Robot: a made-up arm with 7 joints. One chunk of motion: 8 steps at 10 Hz.
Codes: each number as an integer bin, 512 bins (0 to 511) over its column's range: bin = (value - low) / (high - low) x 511, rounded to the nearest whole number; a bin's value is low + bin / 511 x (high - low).
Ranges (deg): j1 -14..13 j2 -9..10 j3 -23..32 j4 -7..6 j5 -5..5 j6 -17..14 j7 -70..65
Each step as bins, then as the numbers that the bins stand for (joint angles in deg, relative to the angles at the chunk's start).
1 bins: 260 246 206 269 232 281 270
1 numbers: -0.26 0.15 -0.83 -0.16 -0.46 0.05 1.33
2 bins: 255 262 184 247 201 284 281
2 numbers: -0.53 0.74 -3.20 -0.72 -1.07 0.23 4.24
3 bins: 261 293 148 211 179 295 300
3 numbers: -0.21 1.89 -7.07 -1.63 -1.50 0.90 9.26
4 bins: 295 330 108 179 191 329 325
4 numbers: 1.59 3.27 -11.38 -2.45 -1.26 2.96 15.86
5 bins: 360 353 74 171 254 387 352
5 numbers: 5.02 4.13 -15.04 -2.65 -0.03 6.48 22.99
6 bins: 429 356 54 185 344 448 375
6 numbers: 8.67 4.24 -17.19 -2.29 1.73 10.18 29.07
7 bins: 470 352 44 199 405 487 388
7 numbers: 10.83 4.09 -18.26 -1.94 2.93 12.54 32.50
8 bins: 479 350 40 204 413 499 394
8 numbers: 11.31 4.01 -18.69 -1.81 3.08 13.27 34.09
